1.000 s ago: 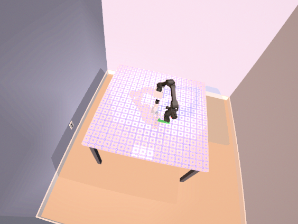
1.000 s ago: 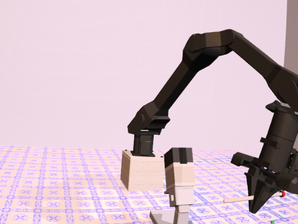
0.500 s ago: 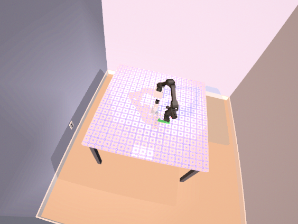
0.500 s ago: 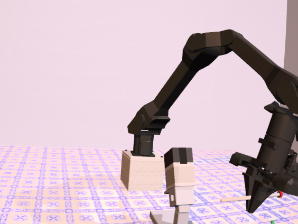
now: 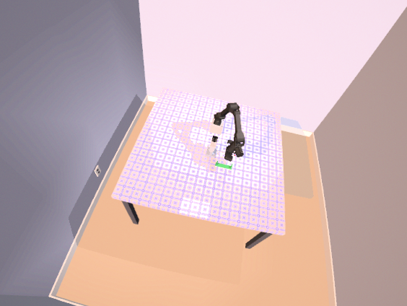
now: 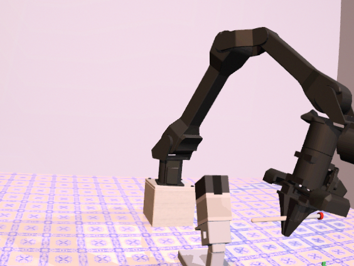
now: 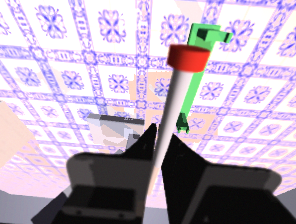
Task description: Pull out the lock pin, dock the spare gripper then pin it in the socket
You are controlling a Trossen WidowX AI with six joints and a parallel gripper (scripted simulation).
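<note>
Now: gripper tip 4 cm past the grey-blue mount, 12 cm to the left of it and 4 cm above it. The rest, counted from my gripper tip: spare gripper: 6 cm behind, 12 cm to the right, 3 cm above; green pin holder: 4 cm ahead, 2 cm to the left, 7 cm below.
</note>
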